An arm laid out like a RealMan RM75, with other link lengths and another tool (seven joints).
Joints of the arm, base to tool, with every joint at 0 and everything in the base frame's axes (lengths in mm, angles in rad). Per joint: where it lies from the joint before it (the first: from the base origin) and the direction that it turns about. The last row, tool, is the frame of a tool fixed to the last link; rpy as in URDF.
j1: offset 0 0 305.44 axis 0 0 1
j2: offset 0 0 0 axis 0 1 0
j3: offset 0 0 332.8 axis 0 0 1
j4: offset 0 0 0 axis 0 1 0
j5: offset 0 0 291.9 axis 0 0 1
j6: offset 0 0 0 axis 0 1 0
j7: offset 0 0 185.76 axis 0 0 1
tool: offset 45 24 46 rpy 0 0.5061 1.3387
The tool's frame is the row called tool.
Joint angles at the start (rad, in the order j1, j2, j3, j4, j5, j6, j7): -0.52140, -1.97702, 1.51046, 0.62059, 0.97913, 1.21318, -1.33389
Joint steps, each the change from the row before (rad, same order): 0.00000, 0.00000, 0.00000, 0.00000, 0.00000, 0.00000, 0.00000; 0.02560, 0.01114, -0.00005, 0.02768, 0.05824, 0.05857, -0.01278; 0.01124, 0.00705, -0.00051, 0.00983, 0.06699, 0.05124, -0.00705; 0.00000, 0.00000, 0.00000, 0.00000, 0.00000, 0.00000, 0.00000; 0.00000, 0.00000, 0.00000, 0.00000, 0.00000, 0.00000, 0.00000; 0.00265, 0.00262, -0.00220, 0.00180, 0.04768, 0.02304, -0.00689; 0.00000, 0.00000, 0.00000, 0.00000, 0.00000, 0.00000, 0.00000
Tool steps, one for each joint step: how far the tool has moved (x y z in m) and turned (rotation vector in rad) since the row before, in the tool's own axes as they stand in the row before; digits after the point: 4 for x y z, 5 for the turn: 0.0000, 0.0000, 0.0000, 0.00000, 0.00000, 0.00000; 0.0162, 0.0114, -0.0038, -0.05279, 0.04747, -0.00895; 0.0121, 0.0153, 0.0000, -0.06400, 0.04252, -0.01794; 0.0000, 0.0000, 0.0000, 0.00000, 0.00000, 0.00000; 0.0000, 0.0000, 0.0000, 0.00000, 0.00000, 0.00000; 0.0045, 0.0105, 0.0008, -0.04247, 0.01824, -0.01739; 0.0000, 0.0000, 0.0000, 0.00000, 0.00000, 0.00000
